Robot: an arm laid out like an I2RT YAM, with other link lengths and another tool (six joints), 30 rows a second.
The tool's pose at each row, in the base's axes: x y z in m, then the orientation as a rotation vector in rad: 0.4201 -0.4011 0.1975 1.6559 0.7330 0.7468; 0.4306 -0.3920 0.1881 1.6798 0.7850 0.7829; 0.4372 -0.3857 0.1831 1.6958 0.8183 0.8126; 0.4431 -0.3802 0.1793 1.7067 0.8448 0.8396; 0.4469 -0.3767 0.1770 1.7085 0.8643 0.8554; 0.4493 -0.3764 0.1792 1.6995 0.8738 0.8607; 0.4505 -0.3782 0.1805 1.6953 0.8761 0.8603; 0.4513 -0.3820 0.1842 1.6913 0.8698 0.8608; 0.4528 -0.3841 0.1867 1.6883 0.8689 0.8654; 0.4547 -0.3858 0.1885 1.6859 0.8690 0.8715
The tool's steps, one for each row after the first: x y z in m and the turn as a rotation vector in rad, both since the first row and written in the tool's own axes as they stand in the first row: 0.0126 -0.0100 0.0046 0.0398 0.0500 0.0034; 0.0211 -0.0155 0.0071 0.0656 0.0861 0.0098; 0.0287 -0.0198 0.0092 0.0846 0.1170 0.0160; 0.0335 -0.0224 0.0105 0.0937 0.1378 0.0158; 0.0354 -0.0201 0.0119 0.0902 0.1474 0.0101; 0.0348 -0.0184 0.0136 0.0877 0.1488 0.0070; 0.0327 -0.0140 0.0158 0.0815 0.1462 0.0086; 0.0322 -0.0110 0.0178 0.0783 0.1491 0.0103; 0.0322 -0.0088 0.0200 0.0759 0.1534 0.0126
